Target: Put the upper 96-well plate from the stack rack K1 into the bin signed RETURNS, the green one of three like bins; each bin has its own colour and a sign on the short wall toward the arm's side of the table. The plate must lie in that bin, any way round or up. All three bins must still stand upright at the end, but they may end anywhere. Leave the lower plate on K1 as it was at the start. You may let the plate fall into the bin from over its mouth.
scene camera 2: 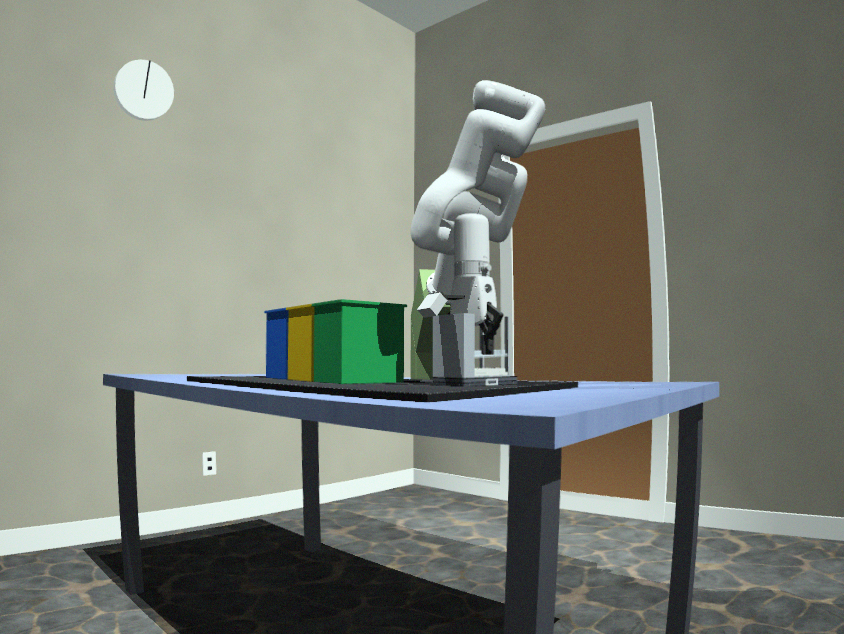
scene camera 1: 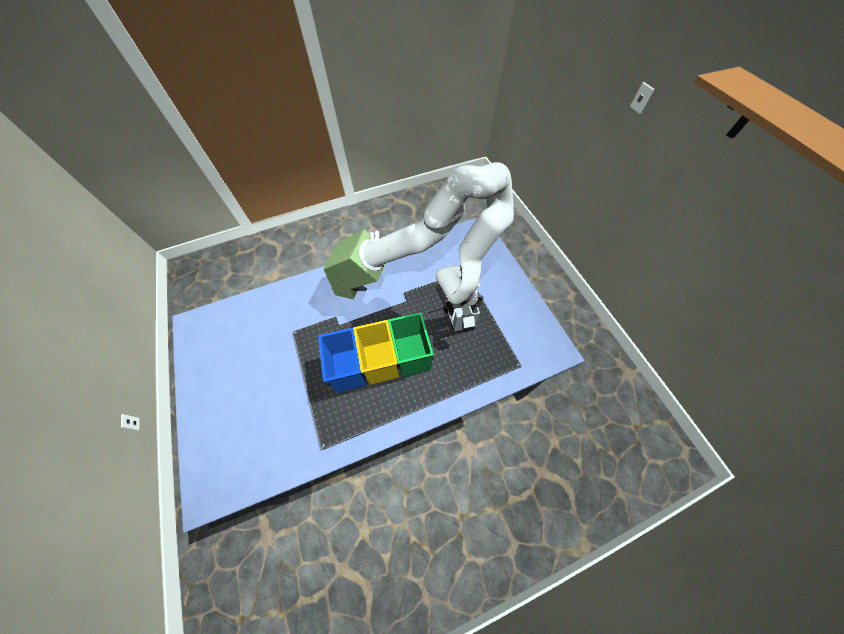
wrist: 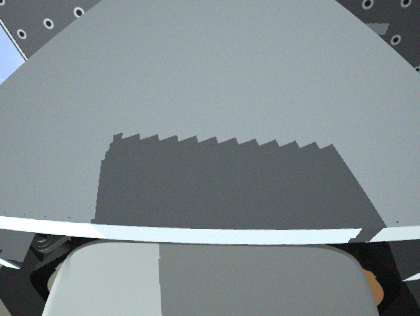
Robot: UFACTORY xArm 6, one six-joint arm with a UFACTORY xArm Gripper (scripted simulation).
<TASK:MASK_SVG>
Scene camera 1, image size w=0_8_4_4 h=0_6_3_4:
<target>green bin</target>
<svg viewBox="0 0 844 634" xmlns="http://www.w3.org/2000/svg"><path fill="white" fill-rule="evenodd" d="M421 312L388 320L402 377L431 370L433 351Z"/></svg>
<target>blue bin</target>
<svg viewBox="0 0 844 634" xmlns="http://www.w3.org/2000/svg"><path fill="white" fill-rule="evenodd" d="M353 328L319 335L324 382L328 381L337 393L367 386L364 373L361 373Z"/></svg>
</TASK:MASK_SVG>
